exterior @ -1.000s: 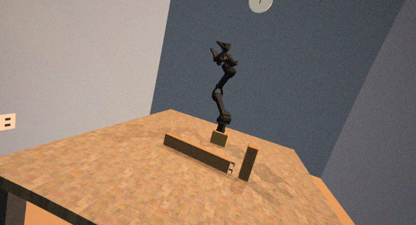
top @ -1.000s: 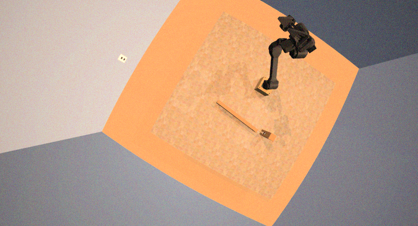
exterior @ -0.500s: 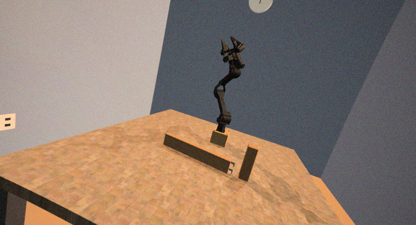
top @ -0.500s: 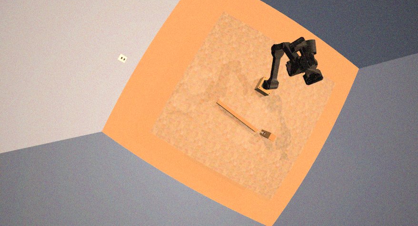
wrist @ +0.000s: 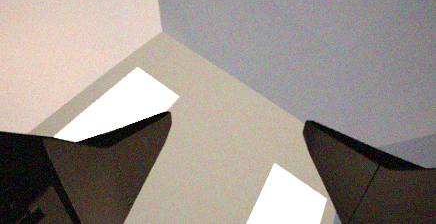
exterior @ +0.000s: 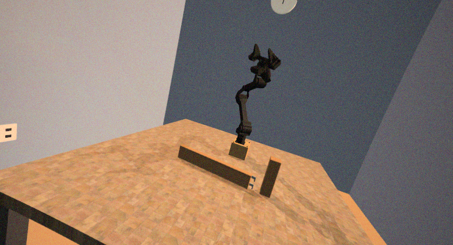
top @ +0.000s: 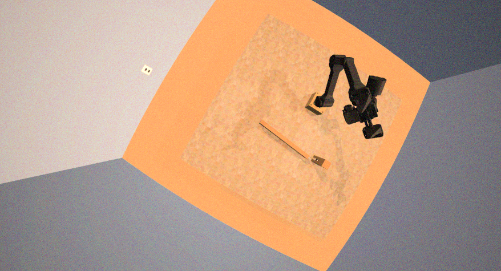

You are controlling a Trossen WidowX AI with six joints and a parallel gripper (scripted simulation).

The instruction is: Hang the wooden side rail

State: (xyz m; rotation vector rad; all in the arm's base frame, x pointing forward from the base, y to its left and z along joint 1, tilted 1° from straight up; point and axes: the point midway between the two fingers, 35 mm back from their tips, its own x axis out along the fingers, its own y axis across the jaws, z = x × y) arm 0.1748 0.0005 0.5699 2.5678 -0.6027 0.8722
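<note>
Right now the headboard post is 14 cm ahead of my gripper tip, 22 cm to the left of it and 59 cm below it.
</note>
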